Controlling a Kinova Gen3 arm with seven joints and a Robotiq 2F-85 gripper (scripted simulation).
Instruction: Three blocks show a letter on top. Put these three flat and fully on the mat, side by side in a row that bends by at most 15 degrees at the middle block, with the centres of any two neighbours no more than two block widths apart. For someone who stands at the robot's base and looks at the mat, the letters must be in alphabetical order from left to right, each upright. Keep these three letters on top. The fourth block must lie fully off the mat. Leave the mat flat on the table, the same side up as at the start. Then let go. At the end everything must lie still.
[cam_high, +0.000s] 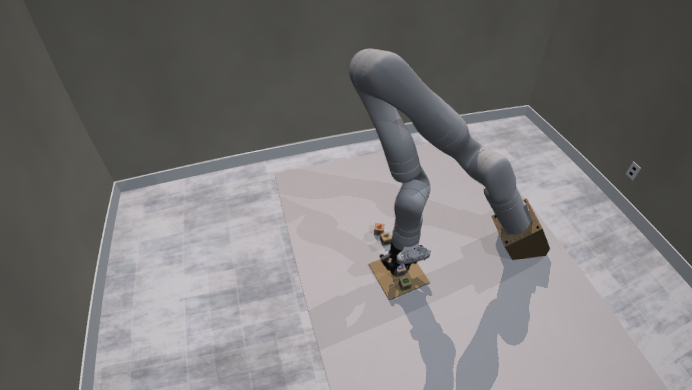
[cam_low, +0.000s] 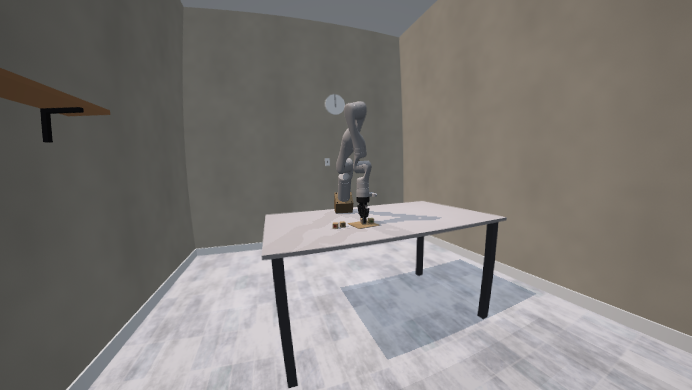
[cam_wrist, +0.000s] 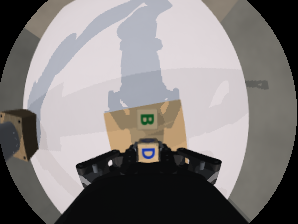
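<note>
Right now my hand is 3 cm above the tan mat. Round my hand: block (13 cm to the right, 1 cm below).
</note>
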